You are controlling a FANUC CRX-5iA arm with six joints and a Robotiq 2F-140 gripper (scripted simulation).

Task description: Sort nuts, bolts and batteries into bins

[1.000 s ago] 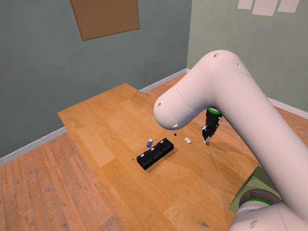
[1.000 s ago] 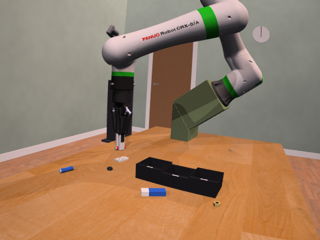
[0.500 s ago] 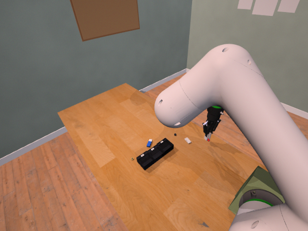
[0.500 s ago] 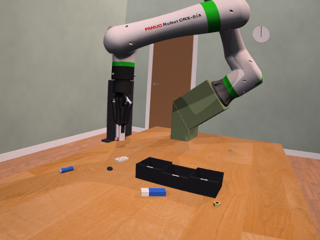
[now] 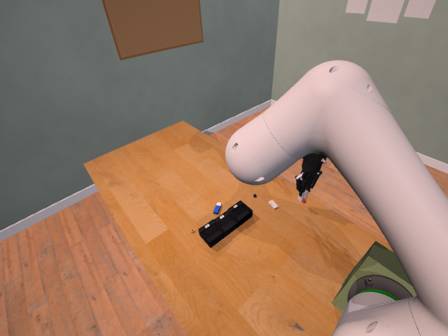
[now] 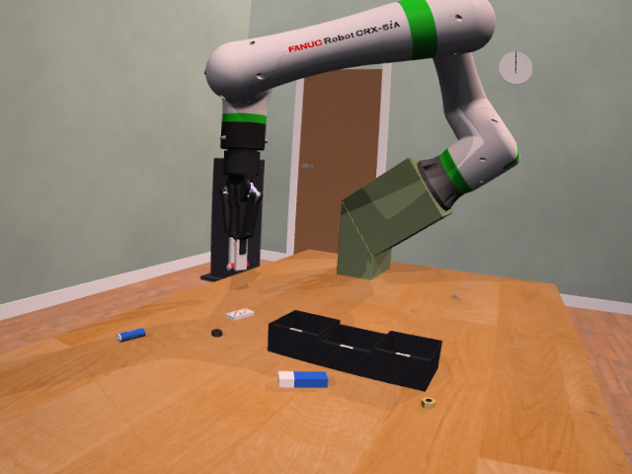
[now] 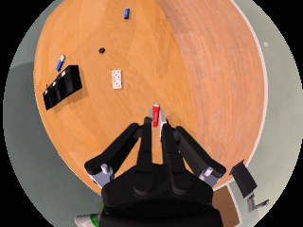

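Right now the black three-compartment bin is 32 cm to the left of my hand, 19 cm ahead of it and 7 cm below it. From my hand the other things lie so: black nut: 21 cm ahead, 9 cm to the left, 9 cm below; then red battery: 3 cm below; then white domino-like tile: 11 cm ahead, 9 cm below, 7 cm to the left.
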